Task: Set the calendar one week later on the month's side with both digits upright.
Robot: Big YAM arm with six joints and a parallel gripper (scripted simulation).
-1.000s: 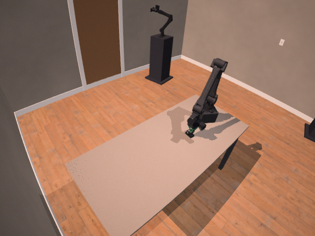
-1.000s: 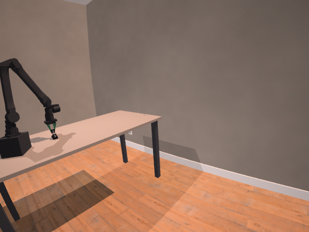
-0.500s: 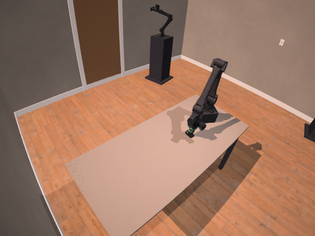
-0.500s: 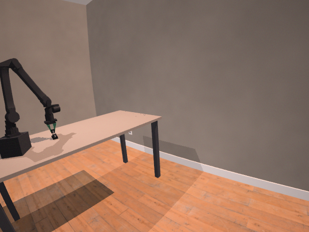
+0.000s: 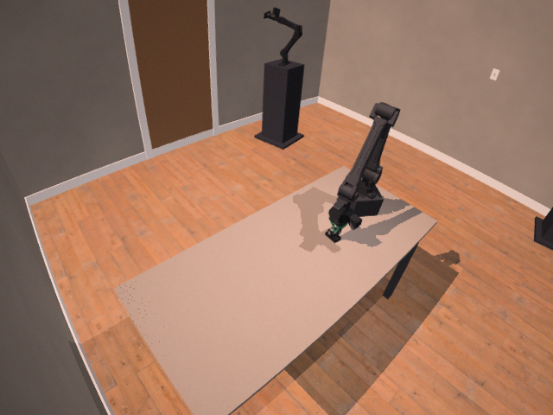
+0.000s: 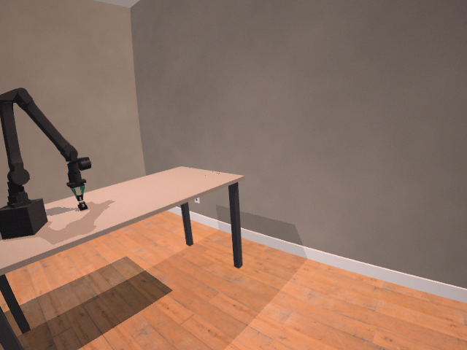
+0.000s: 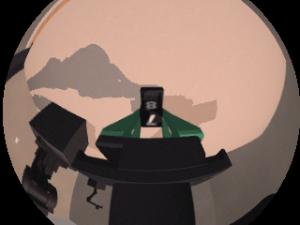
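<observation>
The dark calendar tray is 20 mm to the right of my hand and 50 mm below it.
</observation>
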